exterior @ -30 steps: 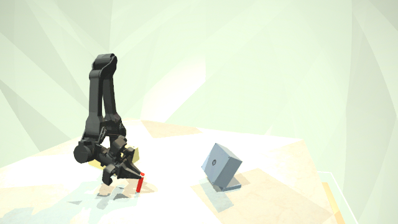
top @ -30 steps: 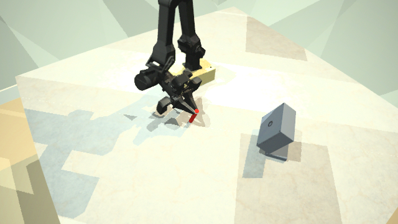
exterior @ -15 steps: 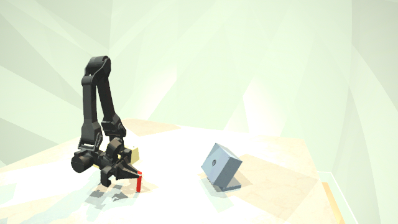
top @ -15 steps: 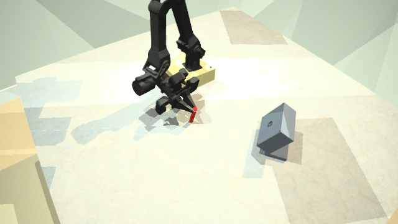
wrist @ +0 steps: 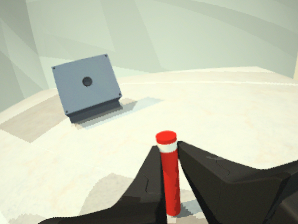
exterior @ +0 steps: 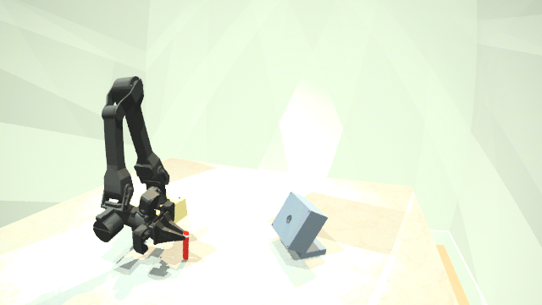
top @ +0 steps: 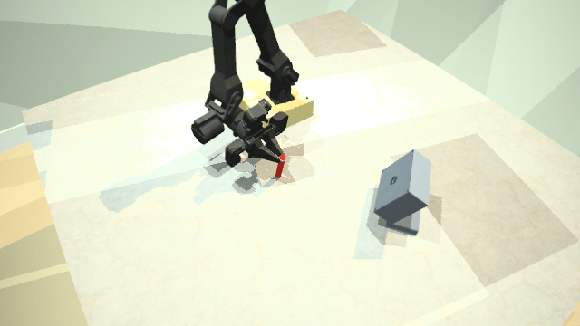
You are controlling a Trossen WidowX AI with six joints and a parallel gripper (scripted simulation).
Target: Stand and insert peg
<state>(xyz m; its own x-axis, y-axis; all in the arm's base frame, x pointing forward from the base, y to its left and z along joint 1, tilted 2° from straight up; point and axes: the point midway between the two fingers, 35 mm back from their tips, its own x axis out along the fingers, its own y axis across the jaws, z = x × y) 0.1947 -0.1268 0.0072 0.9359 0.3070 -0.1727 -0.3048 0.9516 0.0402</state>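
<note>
Right now my gripper tip is 10 mm above the red peg. The rest, counted from my gripper tip: grey-blue sloped panel (200 mm to the left, 200 mm ahead); thin flat foot (220 mm to the left, 220 mm ahead, 70 mm below).
</note>
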